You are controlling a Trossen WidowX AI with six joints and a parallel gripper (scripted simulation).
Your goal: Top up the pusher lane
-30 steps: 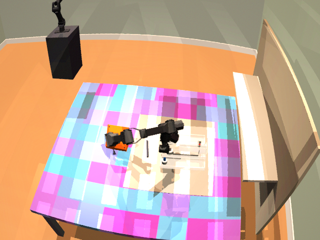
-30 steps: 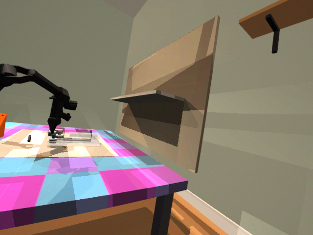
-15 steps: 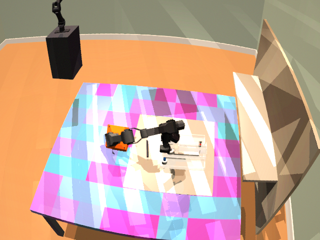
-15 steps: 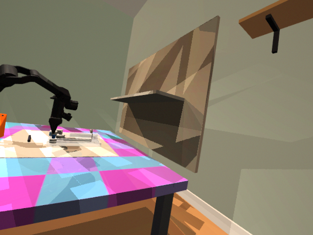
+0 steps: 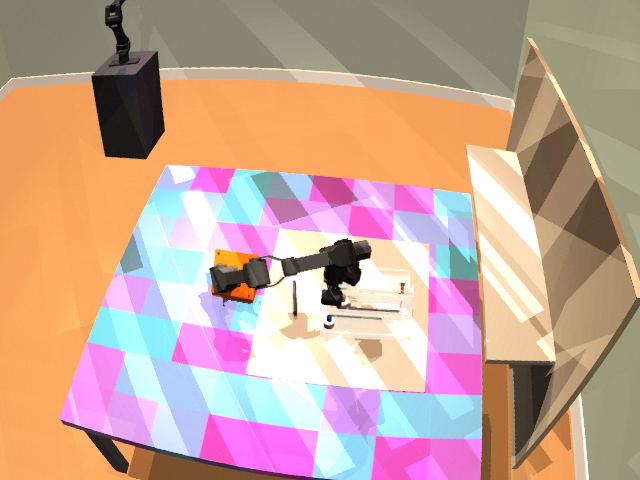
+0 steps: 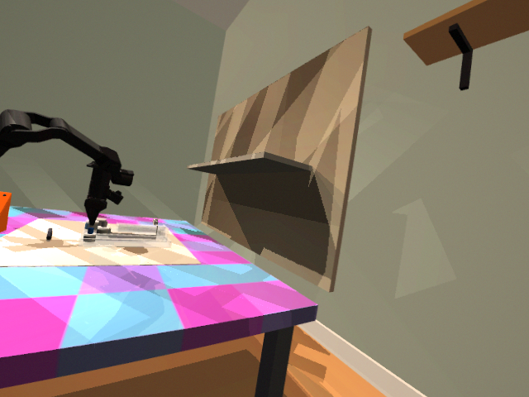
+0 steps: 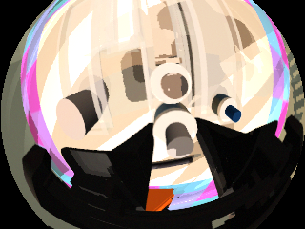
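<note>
Right now the thin dark rod is 12 cm behind my gripper tip, 2 cm to the left of it and 4 cm below it. Round my gripper tip: clear sprung lane: 14 cm ahead, 4 cm to the left, 3 cm below; red mark: 22 cm ahead, 6 cm to the left, 2 cm above; pusher plate: 14 cm ahead, 4 cm to the left.
</note>
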